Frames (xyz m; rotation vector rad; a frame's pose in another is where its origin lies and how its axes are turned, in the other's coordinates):
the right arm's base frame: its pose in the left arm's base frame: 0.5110 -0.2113 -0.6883 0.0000 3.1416 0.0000
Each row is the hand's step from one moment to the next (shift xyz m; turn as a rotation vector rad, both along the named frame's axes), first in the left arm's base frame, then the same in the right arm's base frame.
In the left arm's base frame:
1: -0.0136 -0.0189 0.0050 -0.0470 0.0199 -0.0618
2: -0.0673 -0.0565 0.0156 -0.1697 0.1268 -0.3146
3: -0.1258 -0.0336 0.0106 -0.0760 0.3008 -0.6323
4: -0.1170 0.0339 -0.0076 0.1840 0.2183 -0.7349
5: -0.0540 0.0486 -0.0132 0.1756 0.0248 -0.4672
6: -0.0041 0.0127 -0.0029 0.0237 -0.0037 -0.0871
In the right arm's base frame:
1: 0.0136 -0.0189 -0.0050 0.0470 0.0199 0.0618
2: 0.0673 -0.0565 -0.0156 0.1697 0.1268 0.3146
3: 0.1258 -0.0336 -0.0106 0.0760 0.3008 0.6323
4: 0.1170 0.0339 0.0076 -0.1840 0.2183 0.7349
5: 0.0540 0.0486 0.0132 -0.1756 0.0248 0.4672
6: 0.0041 0.0127 0.0029 -0.0237 -0.0037 0.0871

